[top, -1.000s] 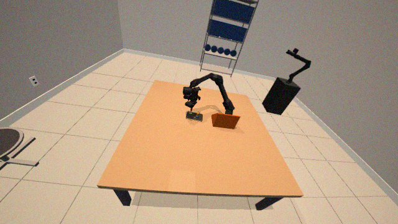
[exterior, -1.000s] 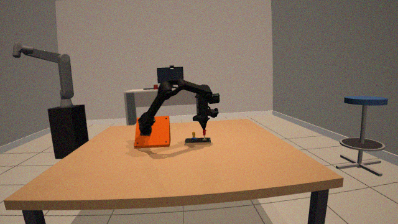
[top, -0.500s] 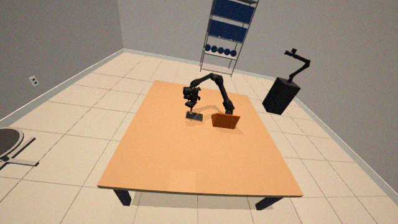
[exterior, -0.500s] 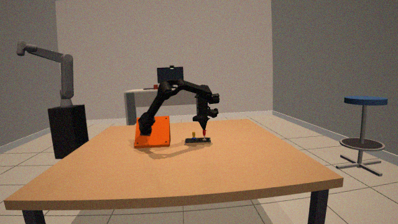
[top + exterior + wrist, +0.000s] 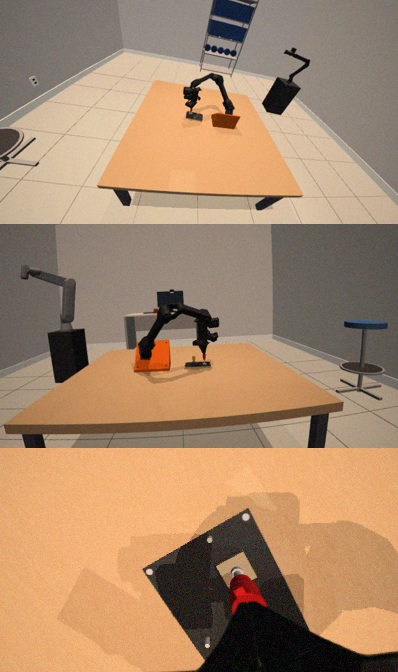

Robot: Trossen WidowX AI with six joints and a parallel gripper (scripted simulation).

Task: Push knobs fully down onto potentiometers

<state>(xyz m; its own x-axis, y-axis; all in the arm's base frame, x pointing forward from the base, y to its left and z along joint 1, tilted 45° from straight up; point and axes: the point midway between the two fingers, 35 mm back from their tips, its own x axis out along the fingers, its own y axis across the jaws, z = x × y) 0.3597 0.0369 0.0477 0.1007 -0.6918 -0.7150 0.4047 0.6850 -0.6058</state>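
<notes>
Now: the yellow knob 7 cm behind my gripper tip, 3 cm to the left of it and 4 cm below it. Also, from my gripper tip: red knob 1 cm below.
</notes>
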